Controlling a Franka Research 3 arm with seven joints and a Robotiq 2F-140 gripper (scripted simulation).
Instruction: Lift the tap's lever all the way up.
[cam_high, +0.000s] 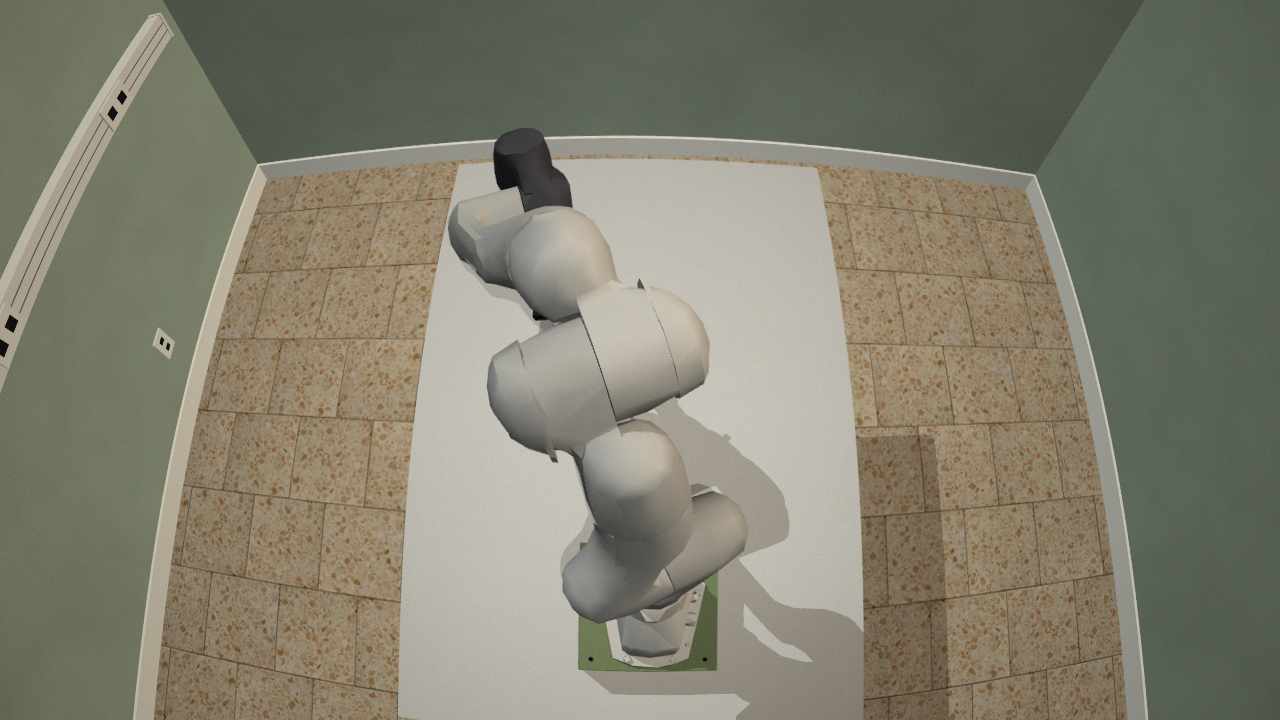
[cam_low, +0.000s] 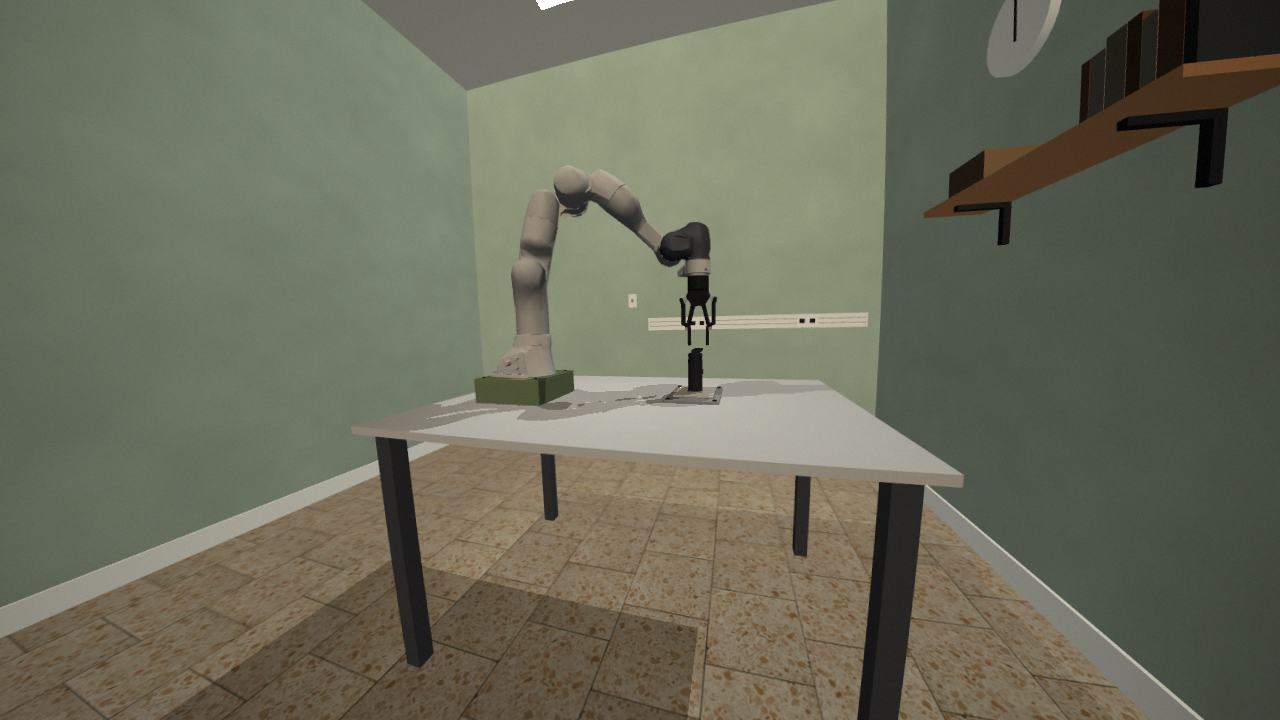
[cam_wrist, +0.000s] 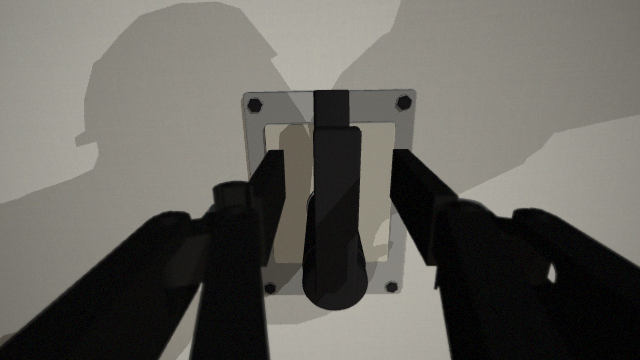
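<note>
The dark lever lies 3 cm to the right of my hand and 5 cm below it. The rest, counted from my hand: tap: 6 cm to the right, 9 cm below; plate: 9 cm to the right, 19 cm below.
</note>
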